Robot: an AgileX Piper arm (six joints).
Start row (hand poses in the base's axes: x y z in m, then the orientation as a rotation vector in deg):
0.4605 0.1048 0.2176 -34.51 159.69 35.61
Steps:
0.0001 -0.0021 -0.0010 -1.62 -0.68 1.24
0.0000 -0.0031 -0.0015 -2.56 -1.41 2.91
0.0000 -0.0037 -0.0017 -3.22 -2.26 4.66
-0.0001 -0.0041 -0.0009 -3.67 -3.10 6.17
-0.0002 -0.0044 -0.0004 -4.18 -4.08 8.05
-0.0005 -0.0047 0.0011 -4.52 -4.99 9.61
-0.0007 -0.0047 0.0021 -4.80 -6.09 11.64
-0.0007 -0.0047 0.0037 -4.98 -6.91 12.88
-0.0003 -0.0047 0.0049 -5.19 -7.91 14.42
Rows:
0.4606 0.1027 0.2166 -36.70 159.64 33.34
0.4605 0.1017 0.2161 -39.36 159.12 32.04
0.4605 0.1011 0.2159 -42.08 158.31 31.08
0.4604 0.1007 0.2167 -44.39 157.42 30.36
0.4603 0.1004 0.2172 -47.23 156.31 29.56
0.4600 0.1001 0.2187 -49.56 155.22 28.96
0.4598 0.1001 0.2197 -52.52 153.78 28.42
0.4598 0.1001 0.2213 -54.31 152.73 28.02
0.4602 0.1001 0.2225 -56.52 151.42 27.53

